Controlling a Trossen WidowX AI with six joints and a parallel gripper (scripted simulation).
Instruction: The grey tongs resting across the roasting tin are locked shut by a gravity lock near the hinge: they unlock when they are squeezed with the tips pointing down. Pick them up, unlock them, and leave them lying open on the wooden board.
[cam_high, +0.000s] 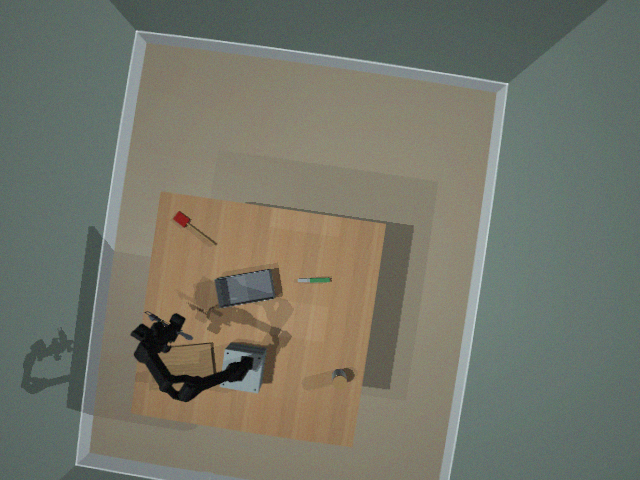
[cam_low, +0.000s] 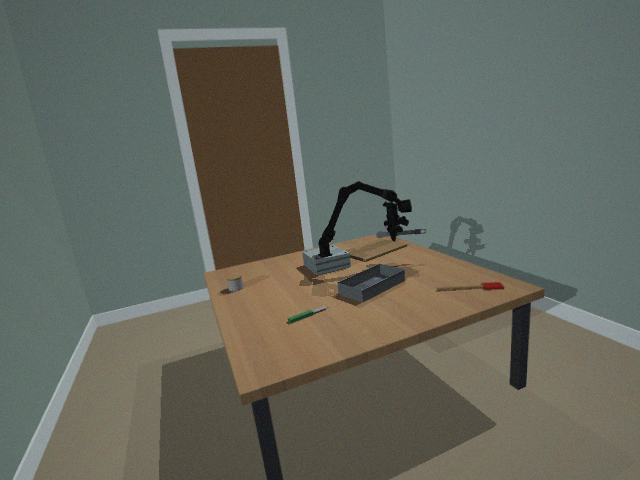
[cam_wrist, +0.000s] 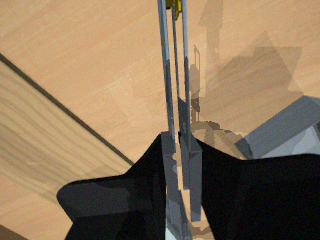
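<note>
My gripper tip is 28 cm past the wooden board, 12 cm above it and 2 cm to the right of it. Also, from my gripper tip: grey roasting tin (28 cm to the right, 23 cm ahead, 10 cm below); then yellow lock piece (8 cm to the left, 4 cm above, 3 cm ahead); then red spatula (52 cm ahead, 12 cm below, 9 cm to the left).
</note>
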